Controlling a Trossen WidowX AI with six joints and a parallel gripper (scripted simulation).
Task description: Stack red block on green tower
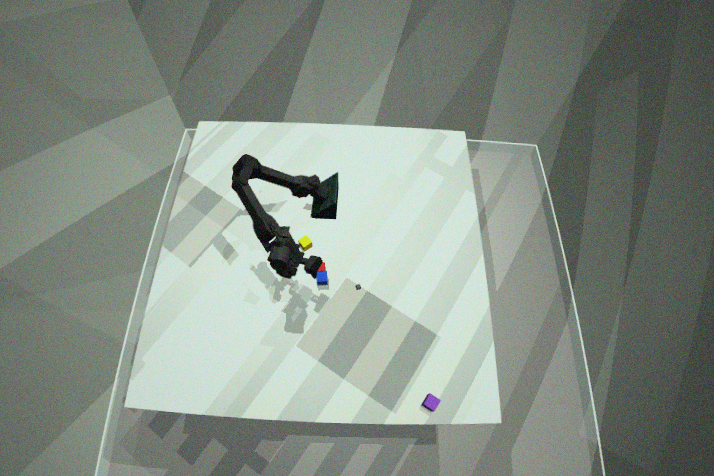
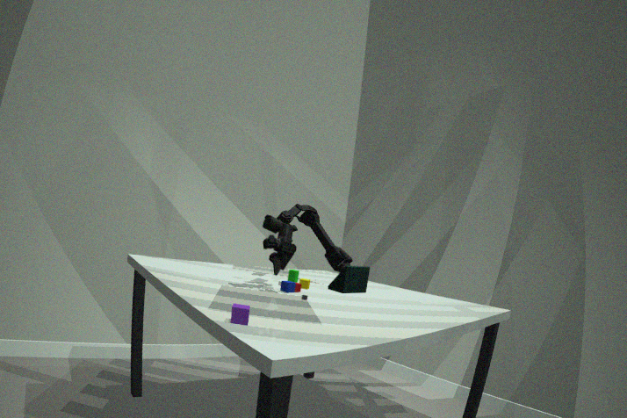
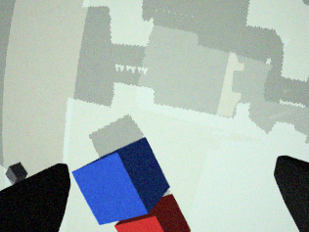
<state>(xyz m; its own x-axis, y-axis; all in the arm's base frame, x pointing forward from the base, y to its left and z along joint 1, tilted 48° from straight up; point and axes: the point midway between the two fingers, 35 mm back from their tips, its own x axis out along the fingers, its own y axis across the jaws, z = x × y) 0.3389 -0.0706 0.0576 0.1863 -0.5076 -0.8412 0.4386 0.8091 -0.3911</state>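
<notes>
Now: gripper tip 5 cm past the red block, 6 cm to the right of it and 5 cm above it. Also, from my gripper tip: tiny dark cube 3 cm ahead, 19 cm to the left, 6 cm below; yellow block 15 cm behind, 5 cm below; blue block 6 cm to the left, 5 cm below.
</notes>
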